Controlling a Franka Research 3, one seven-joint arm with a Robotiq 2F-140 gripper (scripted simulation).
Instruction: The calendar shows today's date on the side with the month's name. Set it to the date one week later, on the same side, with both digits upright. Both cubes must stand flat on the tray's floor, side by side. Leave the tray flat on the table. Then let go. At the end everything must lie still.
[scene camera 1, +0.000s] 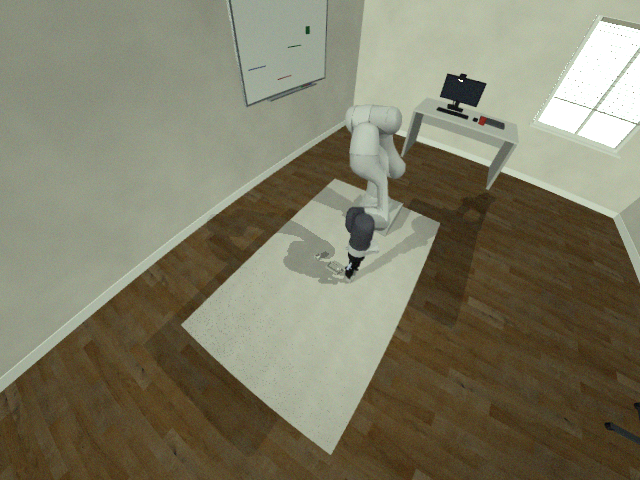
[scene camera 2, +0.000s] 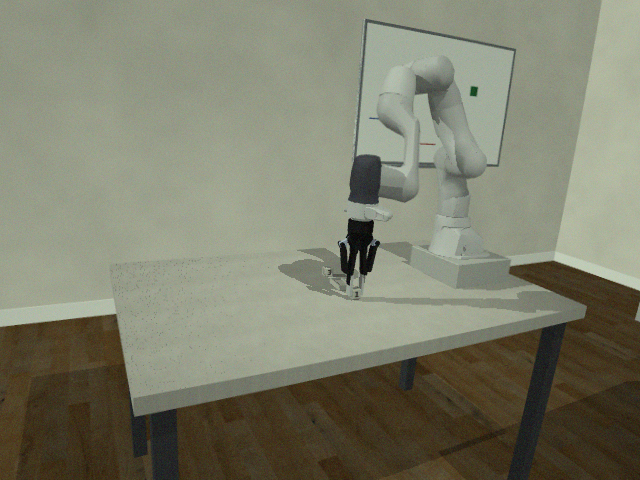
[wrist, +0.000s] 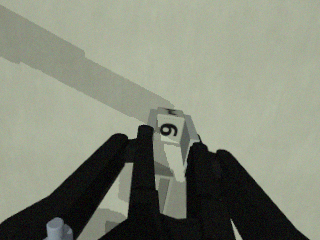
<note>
I see my gripper (scene camera 2: 354, 294).
My gripper is seen too in the wrist view (wrist: 168, 123).
</note>
